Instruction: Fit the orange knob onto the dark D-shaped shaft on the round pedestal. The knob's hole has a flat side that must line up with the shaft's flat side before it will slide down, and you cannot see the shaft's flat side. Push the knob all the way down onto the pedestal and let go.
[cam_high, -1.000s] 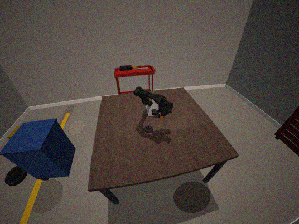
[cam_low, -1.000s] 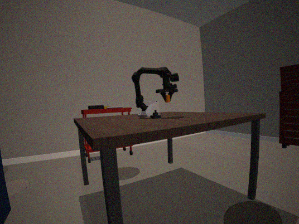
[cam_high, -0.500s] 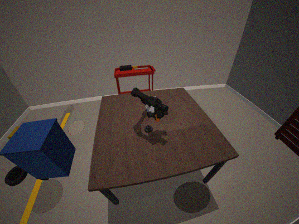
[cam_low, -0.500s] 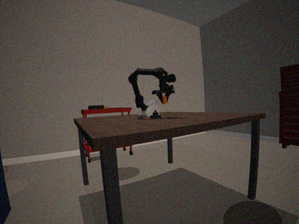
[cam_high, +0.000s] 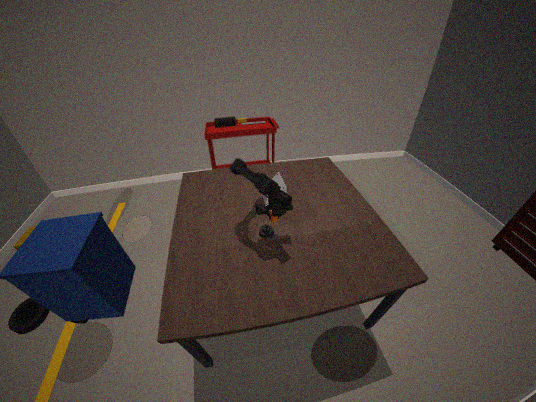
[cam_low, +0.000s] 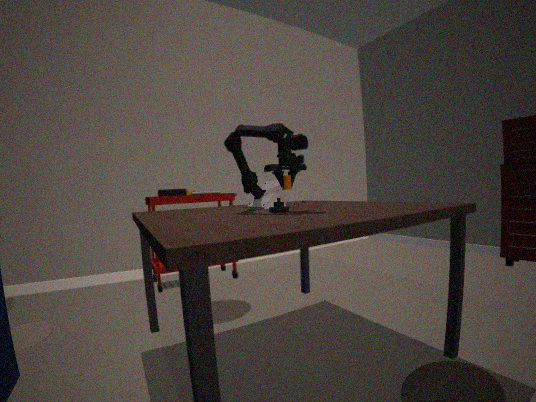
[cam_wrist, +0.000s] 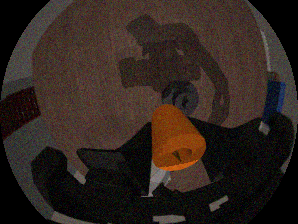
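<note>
My gripper tip is 7 cm above the round dark pedestal and 4 cm to the left of it. Round my gripper tip: orange knob 2 cm above.
</note>
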